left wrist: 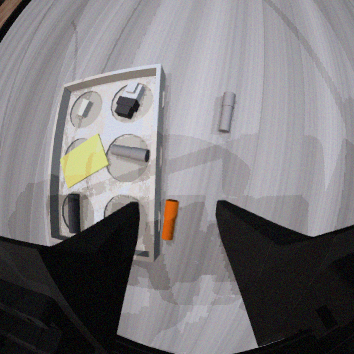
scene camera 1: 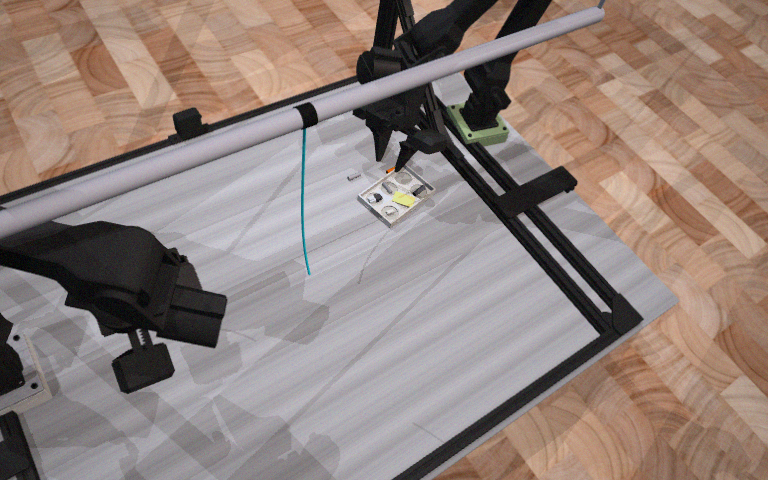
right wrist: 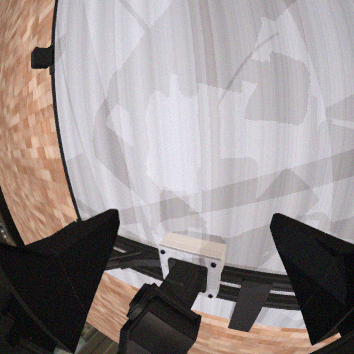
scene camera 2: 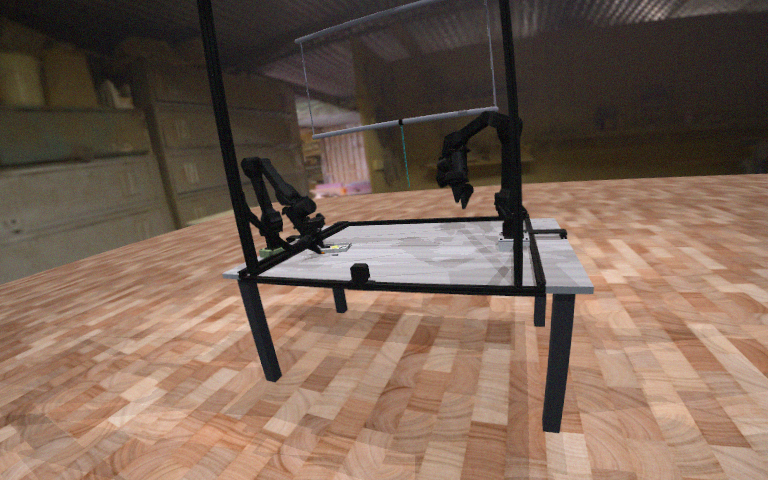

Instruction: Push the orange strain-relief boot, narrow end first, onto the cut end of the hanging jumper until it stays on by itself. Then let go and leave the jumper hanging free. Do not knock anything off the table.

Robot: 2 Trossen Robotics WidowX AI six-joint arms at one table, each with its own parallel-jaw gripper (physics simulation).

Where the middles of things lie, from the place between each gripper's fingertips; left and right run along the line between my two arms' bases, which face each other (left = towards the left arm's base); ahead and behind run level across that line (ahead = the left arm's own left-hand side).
My left hand is 60 mm short of the white parts tray [scene camera 1: 406,181], 20 mm to the left of it and 10 mm above it. Also, from my left hand: black-and-white connector [left wrist: 128,102] 70 mm to the right, 40 mm ahead, 10 mm below; yellow card [left wrist: 88,157] 70 mm ahead, 20 mm to the right, 10 mm below.
Now: the black-and-white connector 40 mm behind my right hand, 470 mm to the left of it and 130 mm below it. The rest, counted from my right hand: white parts tray: 30 mm behind, 520 mm to the left, 130 mm below; yellow card: 10 mm behind, 520 mm to the left, 130 mm below.
